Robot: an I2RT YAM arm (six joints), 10 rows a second.
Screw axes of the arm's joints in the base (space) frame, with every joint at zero. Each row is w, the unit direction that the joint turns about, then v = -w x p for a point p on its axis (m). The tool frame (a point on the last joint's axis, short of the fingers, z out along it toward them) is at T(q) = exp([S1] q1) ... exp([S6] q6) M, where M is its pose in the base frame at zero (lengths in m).
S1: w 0 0 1 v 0 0 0
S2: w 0 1 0 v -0.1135 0 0.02
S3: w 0 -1 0 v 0.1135 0 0.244
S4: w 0 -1 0 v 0.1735 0 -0.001
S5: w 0 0 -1 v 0 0.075 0
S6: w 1 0 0 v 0 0.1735 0
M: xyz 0.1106 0 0.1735 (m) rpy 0 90 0 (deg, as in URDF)
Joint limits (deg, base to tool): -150..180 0..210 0..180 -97..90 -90..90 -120..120
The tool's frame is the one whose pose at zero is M.
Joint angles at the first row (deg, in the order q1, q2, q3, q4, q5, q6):
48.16, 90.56, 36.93, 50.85, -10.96, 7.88
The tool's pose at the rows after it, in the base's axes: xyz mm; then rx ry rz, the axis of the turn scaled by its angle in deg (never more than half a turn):
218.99 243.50 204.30 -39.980 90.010 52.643
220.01 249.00 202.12 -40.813 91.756 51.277
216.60 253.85 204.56 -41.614 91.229 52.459
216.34 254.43 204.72 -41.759 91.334 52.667
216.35 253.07 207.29 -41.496 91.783 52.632
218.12 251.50 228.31 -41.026 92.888 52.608
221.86 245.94 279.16 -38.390 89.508 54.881
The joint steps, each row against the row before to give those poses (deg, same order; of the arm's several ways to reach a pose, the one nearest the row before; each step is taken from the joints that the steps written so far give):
-1.42, 1.34, 0.11, 0.20, -1.01, 2.16
0.63, 0.74, 1.29, -2.58, 1.05, -0.76
0.97, -0.02, 0.50, -0.18, -0.30, 0.22
0.08, 0.00, 0.11, -0.22, -0.14, 0.08
-0.15, -0.75, 0.13, -1.16, 0.05, 0.25
-0.42, -3.49, 2.80, -7.05, -0.09, 0.52
-1.24, -5.44, 5.96, -7.15, -1.14, 1.86

